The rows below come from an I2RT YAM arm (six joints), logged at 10 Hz.
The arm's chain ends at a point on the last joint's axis. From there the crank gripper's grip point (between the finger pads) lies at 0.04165 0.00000 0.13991 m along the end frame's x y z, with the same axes.
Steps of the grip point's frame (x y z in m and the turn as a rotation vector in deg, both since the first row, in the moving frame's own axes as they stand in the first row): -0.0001, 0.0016, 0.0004, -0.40, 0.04, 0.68; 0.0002, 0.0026, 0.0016, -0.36, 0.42, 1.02; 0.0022, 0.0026, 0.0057, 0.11, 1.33, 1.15; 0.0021, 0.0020, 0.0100, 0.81, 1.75, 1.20; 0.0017, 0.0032, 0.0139, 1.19, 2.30, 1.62; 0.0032, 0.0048, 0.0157, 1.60, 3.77, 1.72; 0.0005, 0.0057, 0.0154, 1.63, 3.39, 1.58; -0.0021, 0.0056, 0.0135, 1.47, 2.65, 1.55; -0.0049, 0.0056, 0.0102, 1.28, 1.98, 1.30; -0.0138, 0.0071, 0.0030, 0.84, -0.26, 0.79
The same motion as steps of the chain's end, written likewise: -0.0002, 0.0001, 0.0004, -0.40, 0.04, 0.68; -0.0008, 0.0010, 0.0019, -0.36, 0.42, 1.02; -0.0010, 0.0020, 0.0067, 0.11, 1.33, 1.15; -0.0022, 0.0031, 0.0113, 0.81, 1.75, 1.20; -0.0039, 0.0048, 0.0157, 1.19, 2.30, 1.62; -0.0059, 0.0073, 0.0188, 1.60, 3.77, 1.72; -0.0077, 0.0084, 0.0181, 1.63, 3.39, 1.58; -0.0086, 0.0079, 0.0156, 1.47, 2.65, 1.55; -0.0097, 0.0077, 0.0117, 1.28, 1.98, 1.30; -0.0132, 0.0086, 0.0028, 0.84, -0.26, 0.79
